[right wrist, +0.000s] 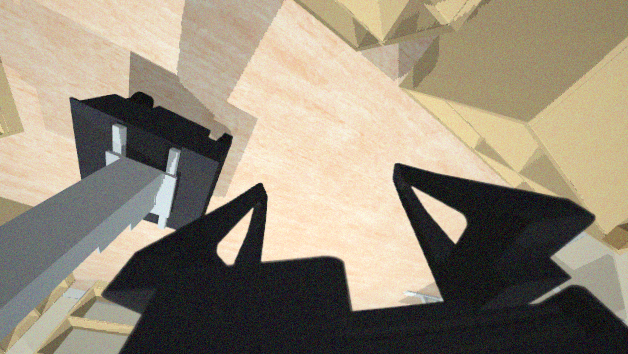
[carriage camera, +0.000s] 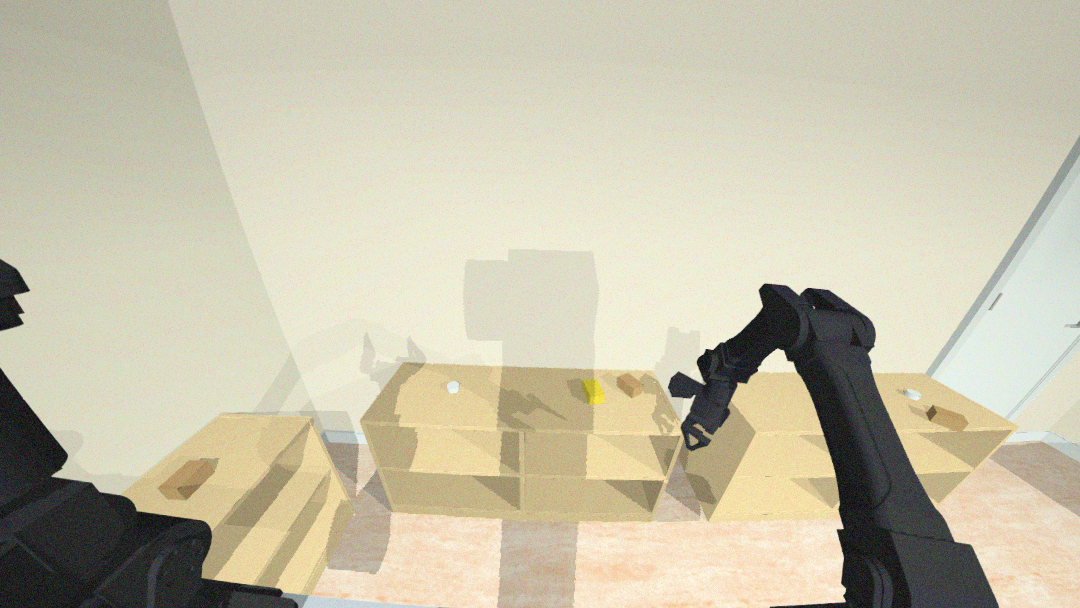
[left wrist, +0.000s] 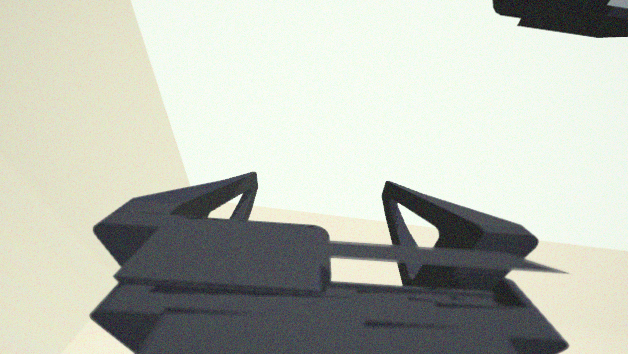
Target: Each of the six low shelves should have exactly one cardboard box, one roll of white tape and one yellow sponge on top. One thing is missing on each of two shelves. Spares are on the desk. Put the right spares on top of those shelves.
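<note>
The middle low shelf (carriage camera: 544,411) carries a white tape roll (carriage camera: 452,386), a yellow sponge (carriage camera: 593,391) and a cardboard box (carriage camera: 628,385). The right low shelf (carriage camera: 778,404) shows a tape roll (carriage camera: 912,394) and a box (carriage camera: 946,418); my right arm hides part of its top. The left low shelf (carriage camera: 249,434) shows a box (carriage camera: 187,478); my left arm covers part of it. My right gripper (carriage camera: 693,439) (right wrist: 327,180) is open and empty, above the floor in front of the shelves. My left gripper (left wrist: 320,183) is open and empty, facing bare walls. The desk does not show.
My base (right wrist: 195,185) and grey lift rail (right wrist: 85,200) show in the right wrist view, with shelf parts at the upper right and lower left. A door (carriage camera: 1035,302) stands at the far right of the carriage view. Narrow gaps separate the shelves.
</note>
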